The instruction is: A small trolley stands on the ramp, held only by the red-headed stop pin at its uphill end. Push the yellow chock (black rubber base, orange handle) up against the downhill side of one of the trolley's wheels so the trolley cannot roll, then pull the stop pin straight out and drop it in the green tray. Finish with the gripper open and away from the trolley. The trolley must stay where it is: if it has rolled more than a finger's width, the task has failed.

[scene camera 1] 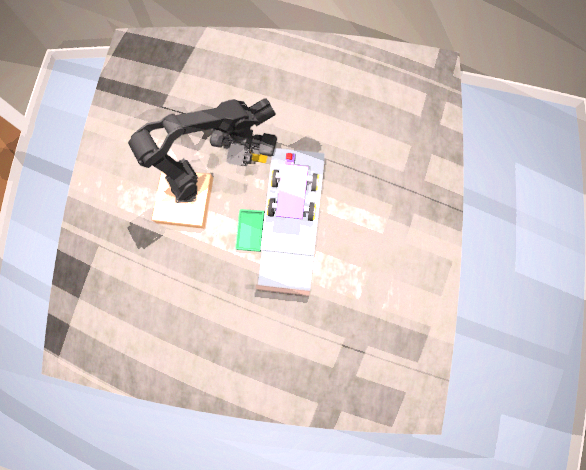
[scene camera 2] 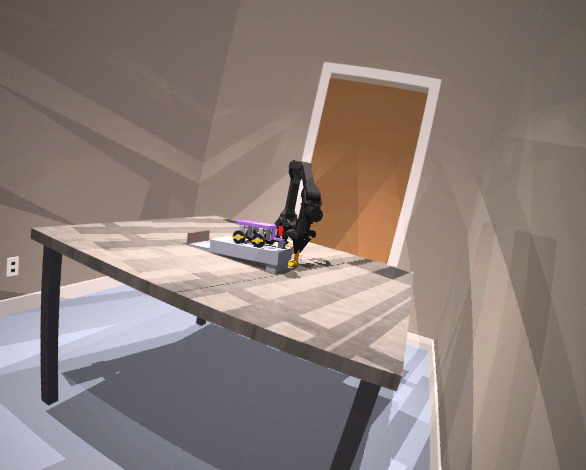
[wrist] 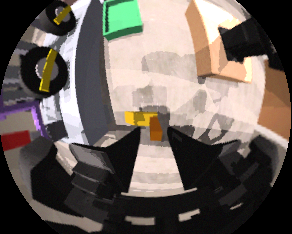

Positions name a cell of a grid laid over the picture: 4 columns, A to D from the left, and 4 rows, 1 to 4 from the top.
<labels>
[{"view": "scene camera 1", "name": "my gripper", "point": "B2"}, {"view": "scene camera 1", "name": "green tray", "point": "B2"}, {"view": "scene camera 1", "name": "grey ramp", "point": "B3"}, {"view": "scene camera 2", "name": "my gripper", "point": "C3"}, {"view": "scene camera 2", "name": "grey ramp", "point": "B3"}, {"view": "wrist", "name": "my gripper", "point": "C3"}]
</labels>
